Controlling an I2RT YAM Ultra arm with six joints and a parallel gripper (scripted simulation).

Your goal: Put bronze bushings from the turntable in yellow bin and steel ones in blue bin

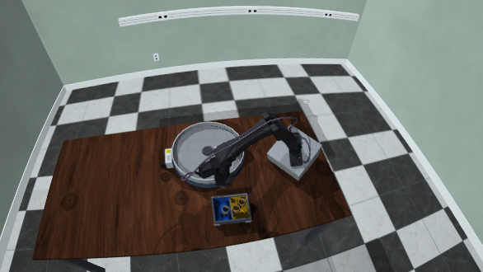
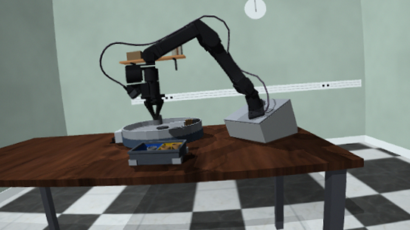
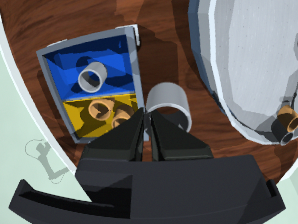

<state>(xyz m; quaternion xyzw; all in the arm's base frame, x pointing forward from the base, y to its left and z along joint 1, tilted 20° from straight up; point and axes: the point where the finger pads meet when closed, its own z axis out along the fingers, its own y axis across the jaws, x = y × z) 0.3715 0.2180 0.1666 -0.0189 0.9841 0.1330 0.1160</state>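
My gripper is now 90 mm to the right of the blue bin and 130 mm above it. Round my hand: grey turntable: 110 mm ahead, 270 mm to the right, 90 mm below; yellow bin: 90 mm behind, 70 mm to the left, 130 mm below; bin tray: 40 mm behind, 80 mm to the left, 120 mm below.
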